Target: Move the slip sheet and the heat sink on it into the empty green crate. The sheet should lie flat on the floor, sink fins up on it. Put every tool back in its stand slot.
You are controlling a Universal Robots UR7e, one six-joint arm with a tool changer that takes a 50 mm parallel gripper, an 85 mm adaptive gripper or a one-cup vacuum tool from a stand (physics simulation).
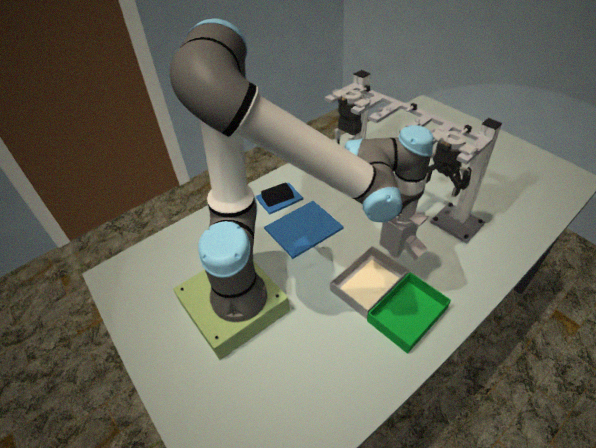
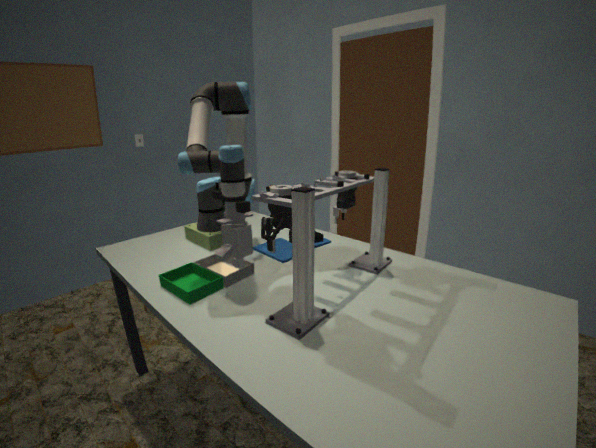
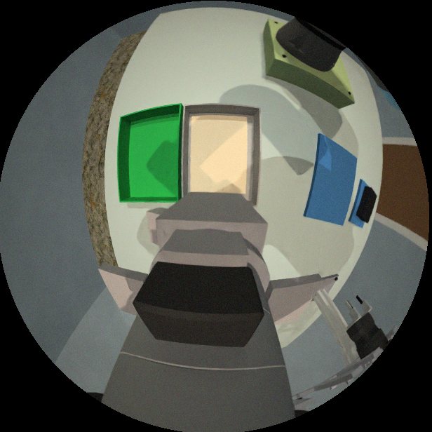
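Pixels of known places: arm's base at its link origin: point(image 1: 239, 297) point(image 2: 213, 227).
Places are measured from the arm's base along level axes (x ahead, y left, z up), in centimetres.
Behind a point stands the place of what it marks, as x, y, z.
Observation:
The cream slip sheet point(image 1: 371, 281) {31.7, -20.6, -6.4} point(image 2: 223, 269) {28.8, -19.2, -6.4} point(image 3: 220, 150) lies flat in the grey crate point(image 1: 348, 298) {21.3, -20.3, -3.7} point(image 2: 241, 278) {39.9, -20.5, -6.2} point(image 3: 255, 150). The black heat sink point(image 1: 277, 194) {37.7, 25.2, -3.1} point(image 3: 367, 204) sits on a small blue pad point(image 1: 270, 207) {33.4, 25.2, -5.4} point(image 3: 356, 216), apart from the sheet; its fins are too dark to make out. The green crate point(image 1: 407, 312) {30.0, -34.2, -6.5} point(image 2: 190, 281) {26.3, -32.7, -6.6} point(image 3: 150, 160) stands empty against the grey crate. The arm carries the grey vacuum tool point(image 1: 396, 239) {36.4, -23.4, 10.1} point(image 2: 237, 241) {44.4, -25.0, 10.3} point(image 3: 212, 212), with no load visible on it, near the grey crate's stand-side end. Its cup is hidden.
The tool stand point(image 1: 470, 185) {61.2, -29.8, 16.8} point(image 2: 303, 255) {73.6, -30.0, 14.6} holds the black adaptive gripper point(image 1: 448, 162) point(image 2: 276, 220) and another black gripper point(image 1: 350, 117) point(image 2: 346, 198) point(image 3: 367, 335). A large blue mat point(image 1: 303, 229) {33.3, 8.4, -5.8} point(image 2: 281, 248) {34.3, 9.1, -5.9} point(image 3: 331, 182) lies between the small pad and the crates.

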